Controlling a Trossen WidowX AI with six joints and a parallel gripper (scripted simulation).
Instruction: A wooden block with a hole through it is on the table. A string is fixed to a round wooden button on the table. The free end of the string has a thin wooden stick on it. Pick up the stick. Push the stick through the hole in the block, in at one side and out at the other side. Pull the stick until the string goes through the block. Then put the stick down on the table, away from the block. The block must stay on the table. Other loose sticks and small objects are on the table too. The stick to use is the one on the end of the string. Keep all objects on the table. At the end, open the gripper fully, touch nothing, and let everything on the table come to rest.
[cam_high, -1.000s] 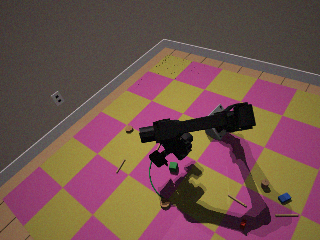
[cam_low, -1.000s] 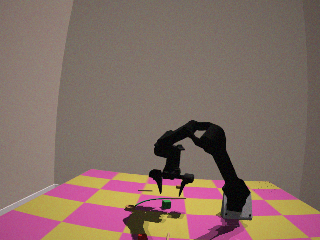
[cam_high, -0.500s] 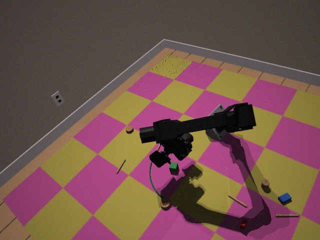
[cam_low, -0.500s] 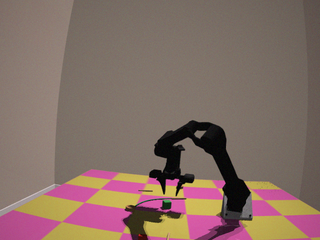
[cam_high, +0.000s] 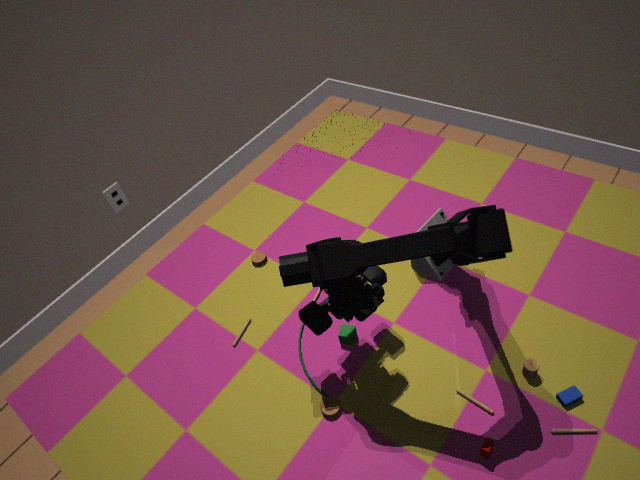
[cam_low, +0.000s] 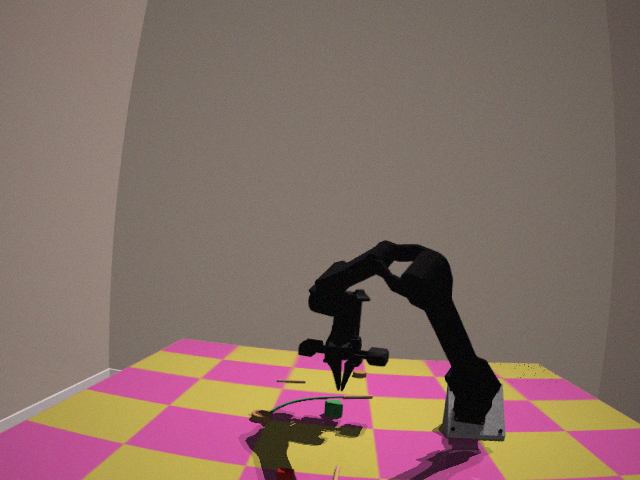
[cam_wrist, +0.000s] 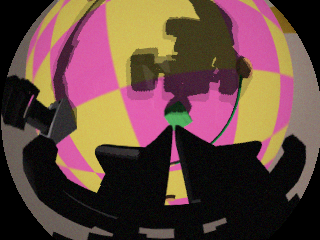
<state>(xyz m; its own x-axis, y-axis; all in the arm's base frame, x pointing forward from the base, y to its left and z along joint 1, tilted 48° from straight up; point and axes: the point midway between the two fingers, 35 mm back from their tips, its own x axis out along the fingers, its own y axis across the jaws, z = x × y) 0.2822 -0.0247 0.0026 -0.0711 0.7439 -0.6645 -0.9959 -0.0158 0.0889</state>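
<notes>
Right now my gripper tip is 4 cm above the green block and 1 cm short of it. Round my gripper tip: round wooden button 15 cm ahead, 9 cm to the left, 5 cm below; then thin wooden stick 13 cm to the right, 6 cm below, 1 cm behind; then red block 35 cm to the left, 4 cm below, 1 cm ahead.
</notes>
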